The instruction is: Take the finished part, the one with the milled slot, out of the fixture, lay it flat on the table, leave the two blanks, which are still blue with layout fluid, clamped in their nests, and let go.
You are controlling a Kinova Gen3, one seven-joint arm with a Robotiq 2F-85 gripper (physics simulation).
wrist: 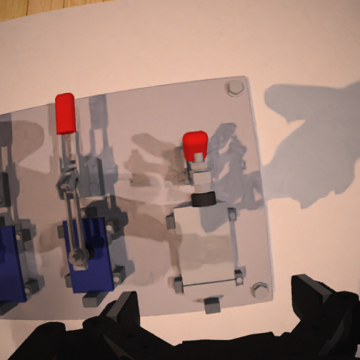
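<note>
The finished part, a pale grey block with a thin slot line across its lower end, sits in the right-hand nest of the fixture plate. Its toggle clamp stands raised, with the black tip near the block's upper edge. A blue blank is held in the middle nest under a lowered clamp arm. Another blue blank shows partly at the left edge; its clamp is mostly out of view. My gripper is open and empty, its fingers apart at the bottom, above and near the finished part's lower end.
Red handles stick up from the middle and right clamps. Small grey stops surround the nests. Bolt heads sit at the plate's right corners. The pale table extends to the right of the plate, under a large shadow.
</note>
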